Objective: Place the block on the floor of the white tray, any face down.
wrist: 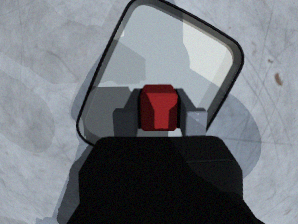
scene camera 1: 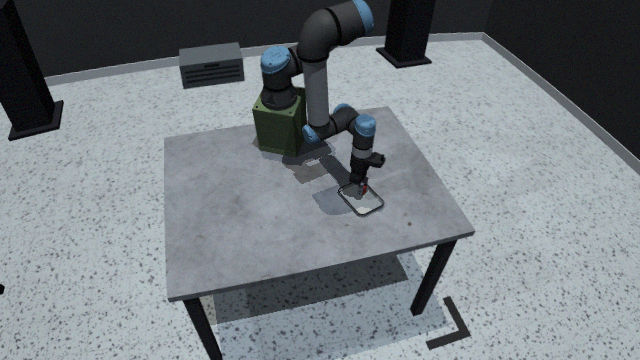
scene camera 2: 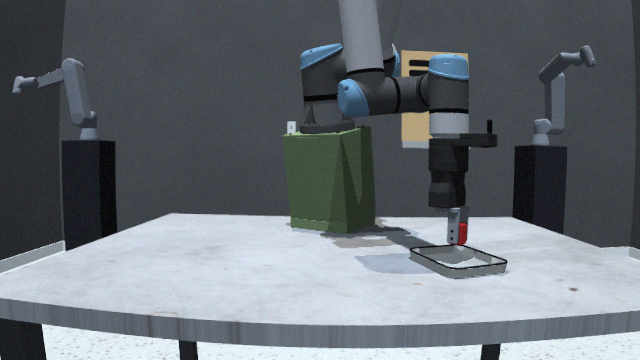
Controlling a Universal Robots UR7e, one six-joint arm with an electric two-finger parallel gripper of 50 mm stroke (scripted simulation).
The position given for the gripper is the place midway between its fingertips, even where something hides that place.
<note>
In view: the gripper (scene camera 2: 457,241), a red block (wrist: 159,102) and a white tray (scene camera 2: 457,258).
The white tray is seen too in the wrist view (wrist: 185,51). The gripper shows as well in the wrist view (wrist: 158,100).
</note>
